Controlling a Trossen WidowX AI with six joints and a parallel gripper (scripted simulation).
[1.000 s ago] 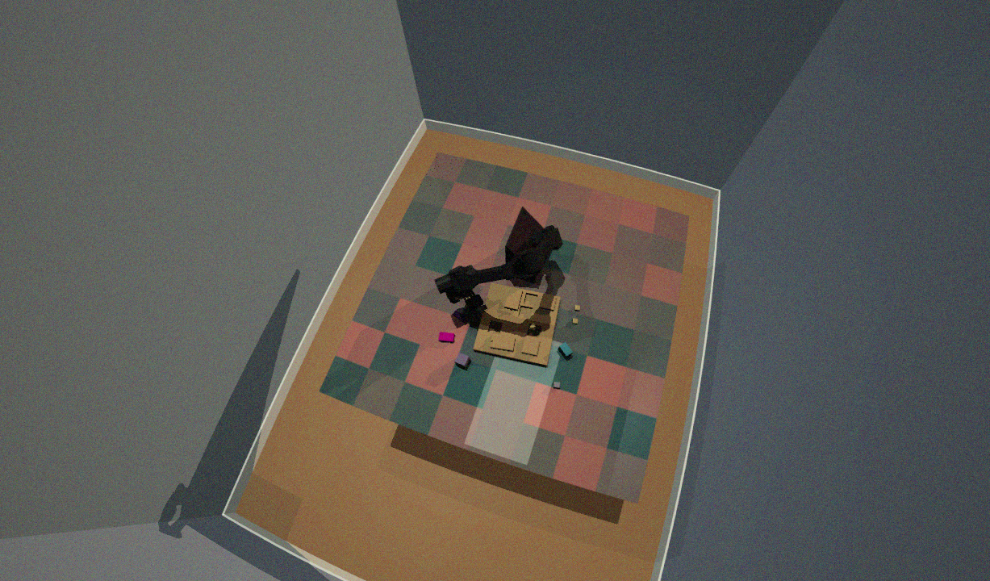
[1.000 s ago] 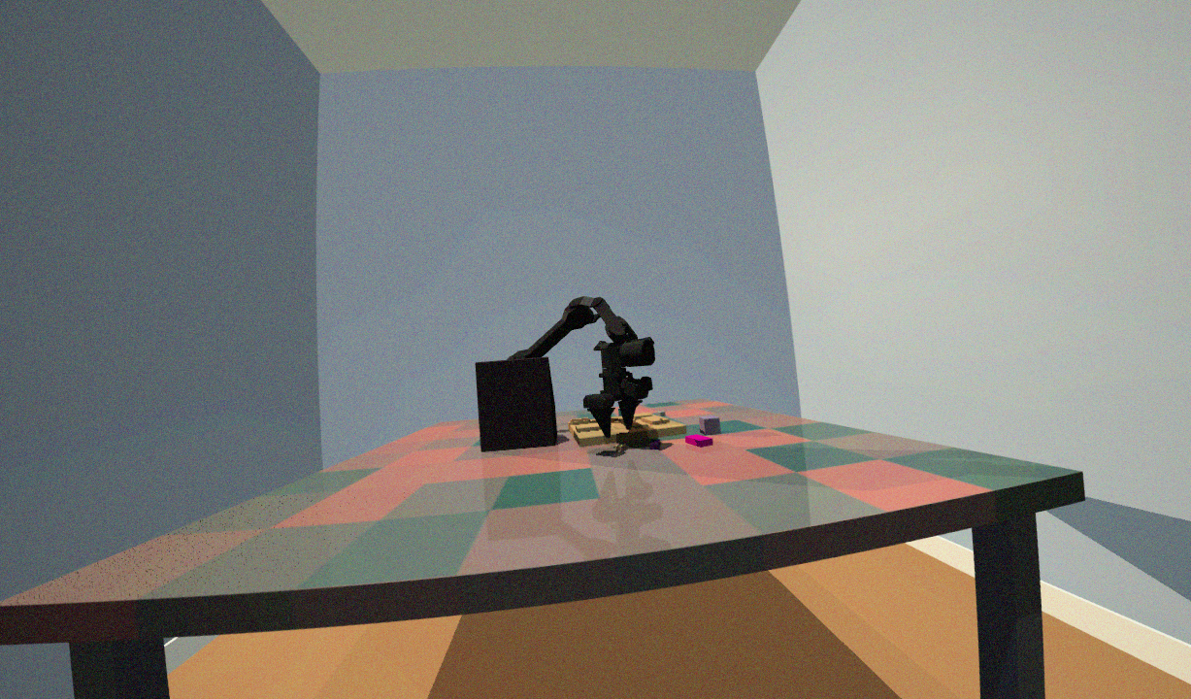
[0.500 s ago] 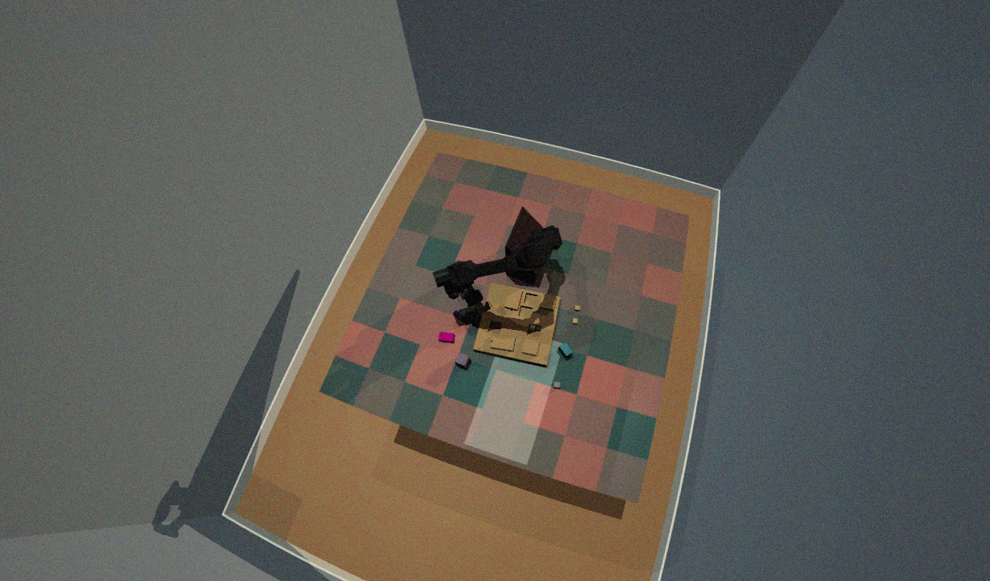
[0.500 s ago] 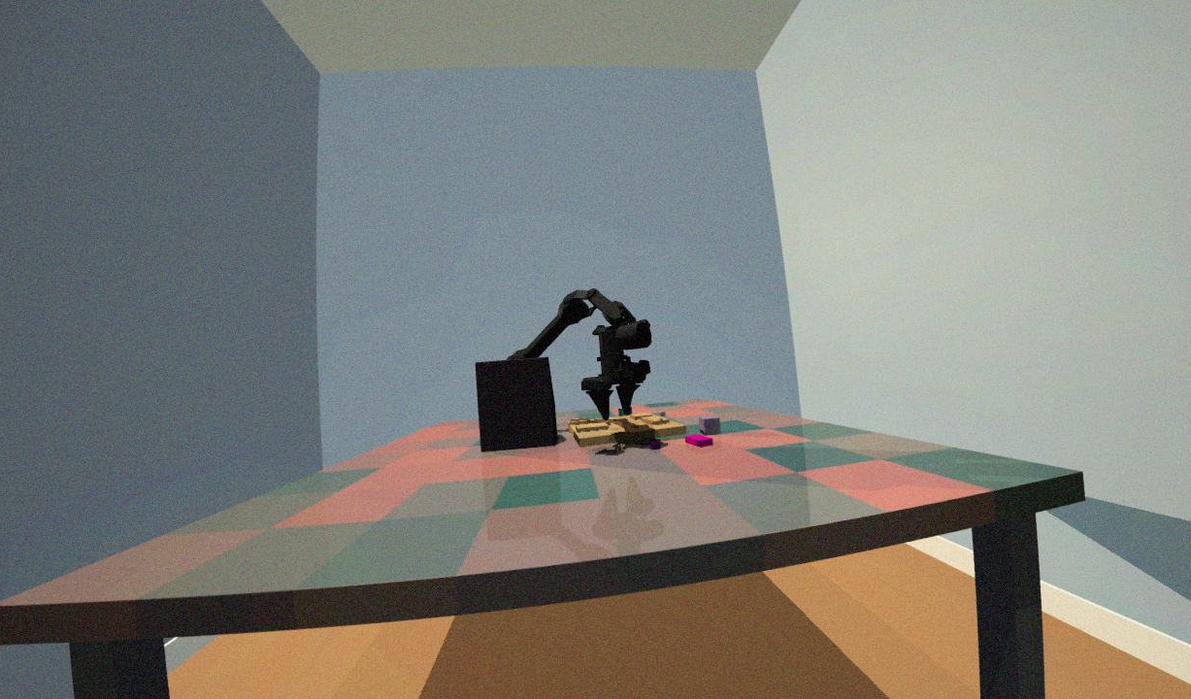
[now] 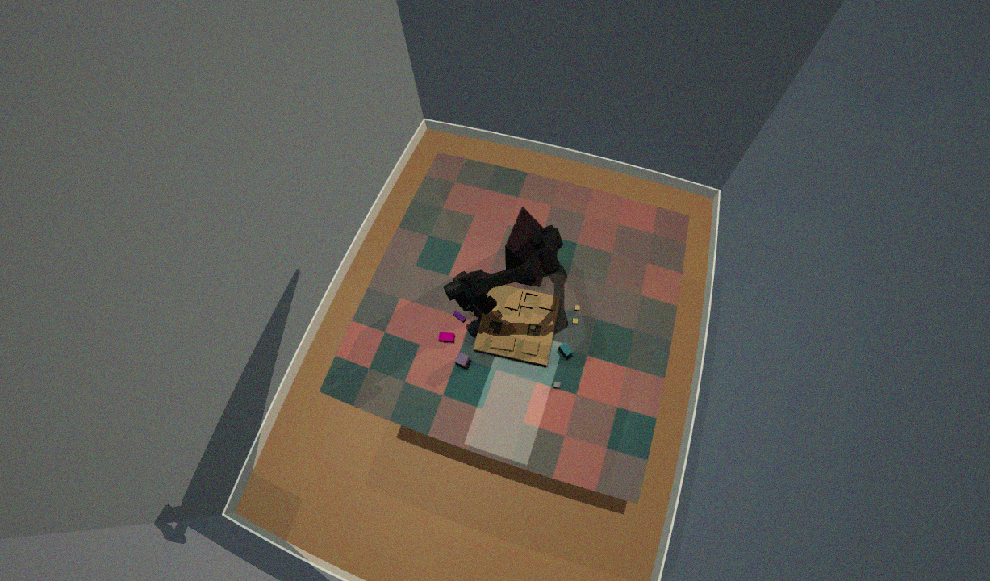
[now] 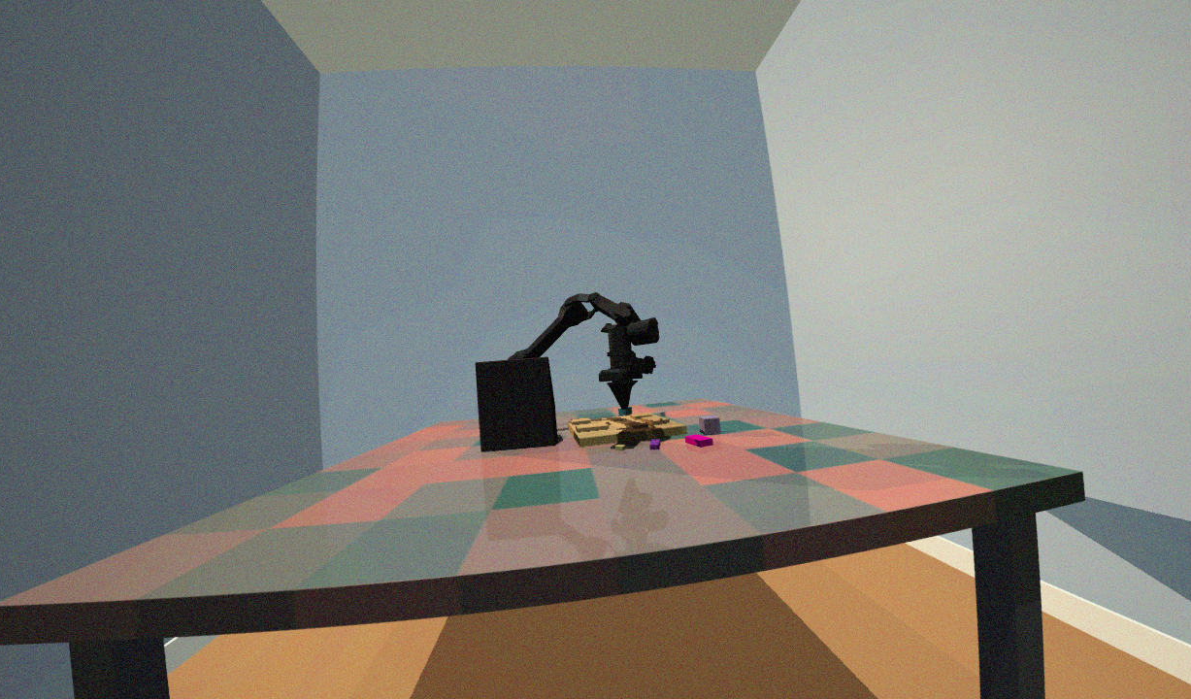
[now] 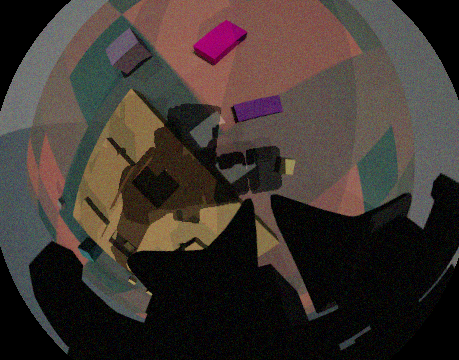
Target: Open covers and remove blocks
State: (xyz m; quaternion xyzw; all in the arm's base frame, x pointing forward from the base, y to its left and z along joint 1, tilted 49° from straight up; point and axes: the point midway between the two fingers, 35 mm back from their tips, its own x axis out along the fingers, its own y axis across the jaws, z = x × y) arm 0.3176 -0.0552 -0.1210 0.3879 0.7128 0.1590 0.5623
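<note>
Right now the tan puzzle board is 200 mm to the left of my gripper tip, 70 mm below it and 10 mm behind it. Round my gripper tip: teal block 400 mm to the left, 70 mm below, 30 mm ahead; lavender block 230 mm ahead, 70 mm below, 40 mm to the left; magenta block 160 mm ahead, 80 mm below, 60 mm to the right.
</note>
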